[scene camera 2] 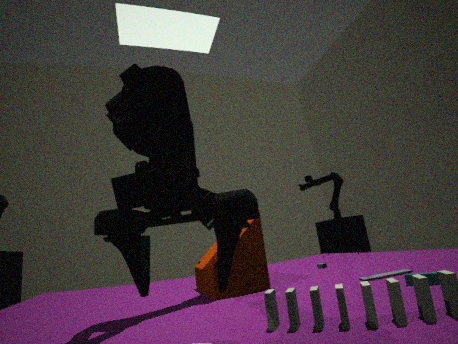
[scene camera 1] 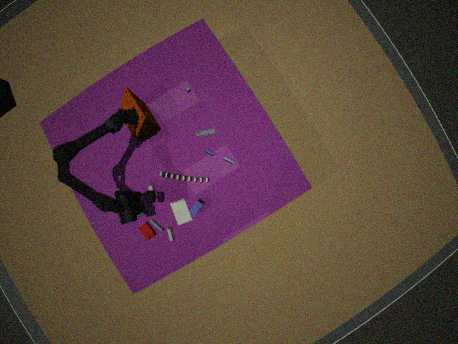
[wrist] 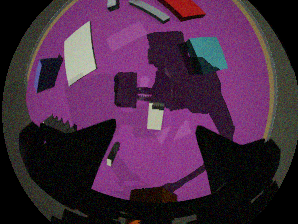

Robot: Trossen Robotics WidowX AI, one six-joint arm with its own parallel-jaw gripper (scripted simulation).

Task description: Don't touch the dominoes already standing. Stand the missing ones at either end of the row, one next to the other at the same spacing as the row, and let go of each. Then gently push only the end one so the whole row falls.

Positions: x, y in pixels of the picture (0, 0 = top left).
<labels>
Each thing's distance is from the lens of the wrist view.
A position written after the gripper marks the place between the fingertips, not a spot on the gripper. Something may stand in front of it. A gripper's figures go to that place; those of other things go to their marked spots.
gripper (wrist: 157, 126): 10 cm
teal block (wrist: 206, 53): 17 cm
white card (wrist: 79, 57): 23 cm
The marked spots on the teal block and the white card are 23 cm apart.
</labels>
